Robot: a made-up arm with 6 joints. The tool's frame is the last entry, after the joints. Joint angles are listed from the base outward.
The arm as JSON. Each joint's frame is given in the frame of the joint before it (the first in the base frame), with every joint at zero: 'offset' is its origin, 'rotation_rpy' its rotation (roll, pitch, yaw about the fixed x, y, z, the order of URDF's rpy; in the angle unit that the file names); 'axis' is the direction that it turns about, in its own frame. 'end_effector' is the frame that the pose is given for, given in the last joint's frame.
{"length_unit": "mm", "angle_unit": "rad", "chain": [
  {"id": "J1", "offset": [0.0, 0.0, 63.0], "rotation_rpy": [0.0, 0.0, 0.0], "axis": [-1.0, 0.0, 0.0]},
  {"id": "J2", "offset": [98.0, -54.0, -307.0], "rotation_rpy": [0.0, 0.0, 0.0], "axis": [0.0, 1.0, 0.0]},
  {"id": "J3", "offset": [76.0, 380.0, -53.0], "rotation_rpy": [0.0, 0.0, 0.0], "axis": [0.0, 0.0, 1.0]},
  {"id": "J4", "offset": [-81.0, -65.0, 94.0], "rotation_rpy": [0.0, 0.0, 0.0], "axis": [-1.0, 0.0, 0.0]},
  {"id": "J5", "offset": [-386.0, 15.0, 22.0], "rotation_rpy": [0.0, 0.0, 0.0], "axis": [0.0, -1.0, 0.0]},
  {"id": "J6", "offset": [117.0, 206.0, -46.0], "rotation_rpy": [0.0, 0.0, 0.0], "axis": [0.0, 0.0, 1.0]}
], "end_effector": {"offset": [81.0, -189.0, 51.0], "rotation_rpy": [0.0, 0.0, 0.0]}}
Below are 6 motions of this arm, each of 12 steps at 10 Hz.
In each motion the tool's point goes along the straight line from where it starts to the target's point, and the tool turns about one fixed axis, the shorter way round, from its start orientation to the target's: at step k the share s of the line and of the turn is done. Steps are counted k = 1, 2, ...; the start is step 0. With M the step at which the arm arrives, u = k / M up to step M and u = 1 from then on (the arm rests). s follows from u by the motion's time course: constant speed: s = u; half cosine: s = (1 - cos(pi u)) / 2; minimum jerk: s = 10 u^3 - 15 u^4 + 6 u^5.
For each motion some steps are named. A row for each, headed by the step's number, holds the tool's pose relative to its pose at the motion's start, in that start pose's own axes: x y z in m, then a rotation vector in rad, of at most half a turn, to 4 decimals.
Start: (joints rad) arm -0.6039 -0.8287 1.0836 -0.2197 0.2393 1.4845
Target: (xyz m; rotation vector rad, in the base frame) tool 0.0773 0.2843 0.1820 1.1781 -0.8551 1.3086
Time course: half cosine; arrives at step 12
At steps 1, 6, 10, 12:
1: -0.0045 -0.0036 -0.0001 0.0102 -0.0133 -0.0233
6: -0.1313 -0.1064 -0.0024 0.2998 -0.3889 -0.6851
10: -0.2451 -0.1986 -0.0045 0.5594 -0.7257 -1.2784
12: -0.2627 -0.2128 -0.0048 0.5996 -0.7778 -1.3702

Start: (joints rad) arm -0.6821 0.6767 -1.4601 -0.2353 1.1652 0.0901
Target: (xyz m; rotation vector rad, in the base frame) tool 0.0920 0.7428 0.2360 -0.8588 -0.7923 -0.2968
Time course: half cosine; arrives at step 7
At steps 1, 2, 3, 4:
1: -0.0130 0.0004 -0.0068 0.0012 -0.0435 0.0244
2: -0.0494 0.0016 -0.0258 0.0047 -0.1654 0.0928
3: -0.1020 0.0033 -0.0532 0.0097 -0.3416 0.1916
4: -0.1604 0.0052 -0.0837 0.0152 -0.5371 0.3012

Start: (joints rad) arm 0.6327 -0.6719 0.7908 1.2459 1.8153 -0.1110
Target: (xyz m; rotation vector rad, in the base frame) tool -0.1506 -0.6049 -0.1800 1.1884 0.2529 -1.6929
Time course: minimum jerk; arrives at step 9
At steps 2, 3, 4, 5, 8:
2: -0.0187 -0.0007 0.0251 0.0361 -0.0144 0.1074
3: -0.0514 -0.0020 0.0690 0.0990 -0.0395 0.2949
4: -0.0971 -0.0038 0.1305 0.1872 -0.0747 0.5574
5: -0.1477 -0.0058 0.1985 0.2847 -0.1136 0.8477
8: -0.2420 -0.0096 0.3252 0.4664 -0.1862 1.3888

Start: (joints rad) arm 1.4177 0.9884 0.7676 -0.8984 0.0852 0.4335
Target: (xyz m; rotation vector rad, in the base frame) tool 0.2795 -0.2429 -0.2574 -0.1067 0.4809 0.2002
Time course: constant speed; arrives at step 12
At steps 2, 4, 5, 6, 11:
2: 0.0279 -0.0080 -0.0016 -0.0524 -0.0726 0.0439
4: 0.0559 -0.0161 -0.0032 -0.1047 -0.1453 0.0878
5: 0.0699 -0.0201 -0.0040 -0.1309 -0.1816 0.1098
6: 0.0838 -0.0241 -0.0048 -0.1571 -0.2179 0.1318
11: 0.1537 -0.0442 -0.0088 -0.2881 -0.3995 0.2416

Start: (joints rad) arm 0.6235 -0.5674 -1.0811 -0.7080 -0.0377 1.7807
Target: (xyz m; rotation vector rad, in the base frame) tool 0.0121 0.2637 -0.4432 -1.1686 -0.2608 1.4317
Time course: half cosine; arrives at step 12
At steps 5, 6, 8, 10, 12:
5: -0.0969 0.0346 -0.0038 0.0129 0.2105 0.2565
6: -0.1308 0.0467 -0.0052 0.0174 0.2840 0.3461
8: -0.1962 0.0700 -0.0078 0.0261 0.4260 0.5191
10: -0.2441 0.0871 -0.0097 0.0324 0.5300 0.6458
12: -0.2616 0.0934 -0.0104 0.0348 0.5680 0.6922

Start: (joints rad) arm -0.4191 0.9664 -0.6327 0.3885 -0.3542 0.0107
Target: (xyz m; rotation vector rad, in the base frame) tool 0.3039 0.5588 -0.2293 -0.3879 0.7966 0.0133
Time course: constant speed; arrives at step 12
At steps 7, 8, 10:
7: 0.1873 0.0999 0.1630 -0.0948 -0.3878 0.0158
8: 0.2141 0.1142 0.1863 -0.1083 -0.4432 0.0181
10: 0.2676 0.1427 0.2328 -0.1354 -0.5540 0.0226

